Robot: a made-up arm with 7 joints.
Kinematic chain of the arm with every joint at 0, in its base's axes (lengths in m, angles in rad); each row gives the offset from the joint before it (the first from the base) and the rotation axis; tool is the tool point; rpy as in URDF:
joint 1: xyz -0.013 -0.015 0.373 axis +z
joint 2: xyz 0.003 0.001 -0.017 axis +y
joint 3: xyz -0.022 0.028 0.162 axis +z
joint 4: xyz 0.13 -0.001 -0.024 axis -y
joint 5: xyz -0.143 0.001 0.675 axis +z
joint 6: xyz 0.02 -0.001 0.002 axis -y
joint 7: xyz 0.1 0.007 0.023 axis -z
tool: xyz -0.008 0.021 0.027 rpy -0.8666 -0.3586 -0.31
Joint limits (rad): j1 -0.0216..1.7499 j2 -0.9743..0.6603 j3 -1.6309..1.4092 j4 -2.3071..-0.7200 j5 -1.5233..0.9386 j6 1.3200..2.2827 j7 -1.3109..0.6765
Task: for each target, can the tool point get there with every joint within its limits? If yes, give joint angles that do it. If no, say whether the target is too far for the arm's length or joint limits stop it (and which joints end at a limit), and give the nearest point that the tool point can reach.
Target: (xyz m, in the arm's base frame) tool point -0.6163 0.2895 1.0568
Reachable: yes | joints 1.5582 -0.1909 0.9071 -1.0978 0.0175 1.4975 -1.1563
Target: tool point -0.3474 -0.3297 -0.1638
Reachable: no: joint limits stop it (at a limit: joint 1, joint 2, joint 4, joint 5, joint 6) | nearest point -0.7318 -0.0988 -0.0006 | short by 0.477 m
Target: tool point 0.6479 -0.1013 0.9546
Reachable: yes | joints 0.9785 -0.0330 -1.1649 -1.1380 -1.0431 2.1715 -1.0072
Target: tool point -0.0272 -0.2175 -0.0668
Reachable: no: joint limits stop it (at a limit: joint 1, joint 2, joint 4, joint 5, joint 6) | nearest point 0.2556 -0.4742 -0.1736 | short by 0.397 m
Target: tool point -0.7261 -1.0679 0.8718
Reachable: no: too far | nearest point -0.5468 -0.7288 0.8351 | short by 0.385 m
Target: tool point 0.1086 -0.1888 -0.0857
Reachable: no: joint limits stop it (at a limit: joint 1, joint 2, joint 4, joint 5, joint 6) | nearest point 0.3356 -0.3327 -0.2304 | short by 0.305 m
